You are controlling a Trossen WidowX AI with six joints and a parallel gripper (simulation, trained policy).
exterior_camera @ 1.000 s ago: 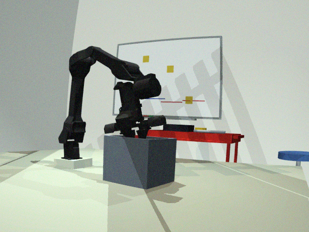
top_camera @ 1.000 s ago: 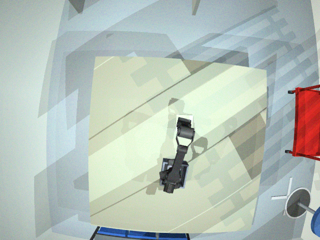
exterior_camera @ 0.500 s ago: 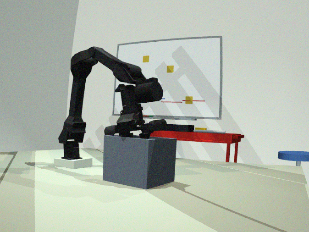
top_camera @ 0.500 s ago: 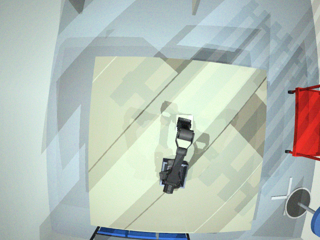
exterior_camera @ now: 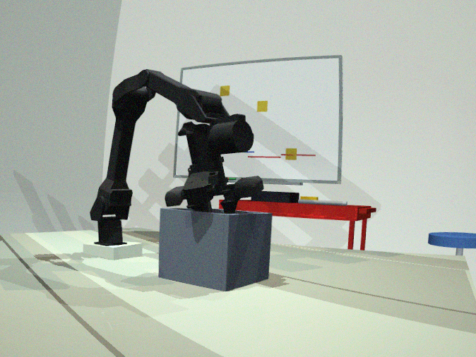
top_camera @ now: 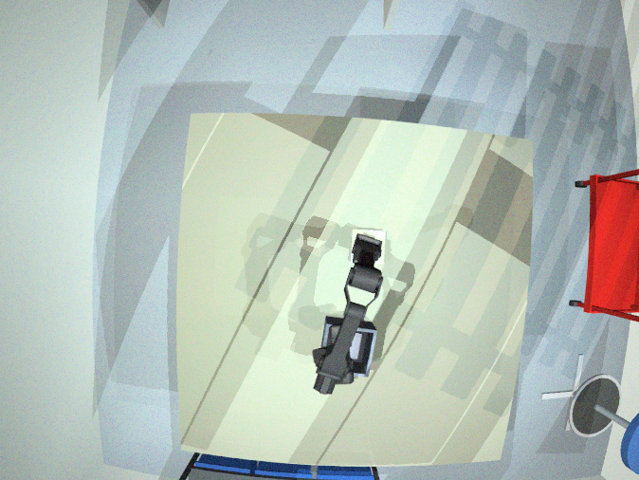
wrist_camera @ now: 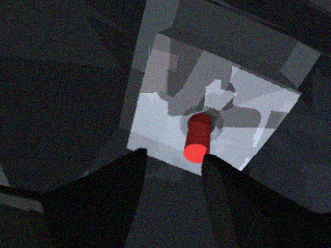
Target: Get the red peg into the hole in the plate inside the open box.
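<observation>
My gripper tip is 1 cm past the red peg and 5 cm above it. Round my gripper tip: plate (1 cm behind, 5 cm below).
</observation>
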